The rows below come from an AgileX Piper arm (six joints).
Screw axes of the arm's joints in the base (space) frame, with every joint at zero. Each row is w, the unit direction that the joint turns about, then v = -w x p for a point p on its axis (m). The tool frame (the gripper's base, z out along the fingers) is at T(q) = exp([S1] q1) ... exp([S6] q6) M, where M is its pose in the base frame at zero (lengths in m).
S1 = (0, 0, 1, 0.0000, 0.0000, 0.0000)
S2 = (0, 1, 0, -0.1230, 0.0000, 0.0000)
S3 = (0, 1, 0, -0.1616, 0.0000, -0.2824)
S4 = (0.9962, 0, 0.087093, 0.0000, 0.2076, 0.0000)
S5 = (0, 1, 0, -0.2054, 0.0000, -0.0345)
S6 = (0.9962, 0, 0.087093, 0.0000, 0.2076, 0.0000)
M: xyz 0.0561 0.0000 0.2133 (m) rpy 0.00 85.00 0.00 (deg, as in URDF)
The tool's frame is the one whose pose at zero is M.
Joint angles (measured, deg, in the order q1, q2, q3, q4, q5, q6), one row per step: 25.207 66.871 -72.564 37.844 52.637 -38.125; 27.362 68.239 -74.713 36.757 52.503 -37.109; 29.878 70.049 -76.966 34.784 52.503 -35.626; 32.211 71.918 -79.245 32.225 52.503 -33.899; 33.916 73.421 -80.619 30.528 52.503 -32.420; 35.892 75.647 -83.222 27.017 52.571 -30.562; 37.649 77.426 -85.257 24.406 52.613 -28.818; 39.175 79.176 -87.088 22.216 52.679 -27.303; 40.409 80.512 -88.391 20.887 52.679 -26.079; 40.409 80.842 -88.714 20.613 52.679 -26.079; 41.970 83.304 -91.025 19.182 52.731 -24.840; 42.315 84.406 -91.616 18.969 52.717 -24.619; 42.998 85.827 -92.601 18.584 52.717 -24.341; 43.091 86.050 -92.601 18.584 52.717 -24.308; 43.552 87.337 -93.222 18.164 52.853 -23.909; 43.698 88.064 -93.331 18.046 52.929 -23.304
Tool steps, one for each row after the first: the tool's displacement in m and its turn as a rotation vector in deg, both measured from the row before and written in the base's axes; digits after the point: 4 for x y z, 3 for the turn. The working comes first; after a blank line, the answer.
Tool pose at each row, in the base's axes (x y z in m, rotation vector in deg; the steps are taken from these numbers as rounded here): 0.1908 0.1388 0.4202 -56.039 111.336 38.838; 0.1918 0.1479 0.4254 -57.586 110.452 39.197; 0.1938 0.1588 0.4284 -59.554 110.204 39.064; 0.1965 0.1692 0.4307 -61.294 110.193 38.239; 0.1987 0.1778 0.4301 -62.366 110.683 37.963; 0.2038 0.1880 0.4315 -63.897 110.843 35.801; 0.2068 0.1973 0.4323 -64.927 110.995 34.516; 0.2099 0.2063 0.4322 -65.810 111.216 33.473; 0.2116 0.2140 0.4317 -66.365 111.431 33.147; 0.2131 0.2149 0.4316 -66.444 111.421 32.811; 0.2175 0.2276 0.4301 -67.414 111.598 32.515; 0.2205 0.2326 0.4271 -67.803 112.043 32.497; 0.2233 0.2398 0.4243 -68.524 112.280 32.473; 0.2238 0.2409 0.4230 -68.674 112.470 32.512; 0.2268 0.2468 0.4186 -69.250 113.211 32.348; 0.2289 0.2498 0.4148 -69.159 114.198 32.496

0.0010 0.0091 0.0052 -0.112 -0.500 1.356; 0.0020 0.0109 0.0030 -0.868 -0.195 1.364; 0.0027 0.0104 0.0023 -1.236 -0.339 0.899; 0.0022 0.0086 -0.0006 -0.878 0.311 0.557; 0.0051 0.0102 0.0014 -1.910 -0.854 0.235; 0.0030 0.0093 0.0008 -1.225 -0.437 0.216; 0.0031 0.0090 -0.0001 -1.065 -0.263 0.190; 0.0017 0.0077 -0.0005 -0.535 0.064 0.221; 0.0015 0.0009 -0.0001 -0.207 -0.168 -0.061; 0.0044 0.0127 -0.0015 -0.701 0.098 0.524; 0.0030 0.0050 -0.0030 -0.403 0.385 0.161; 0.0028 0.0072 -0.0028 -0.467 0.259 0.433; 0.0005 0.0011 -0.0013 -0.140 0.186 0.073; 0.0030 0.0059 -0.0044 -0.705 0.565 0.172; 0.0021 0.0030 -0.0038 -0.346 0.831 -0.237
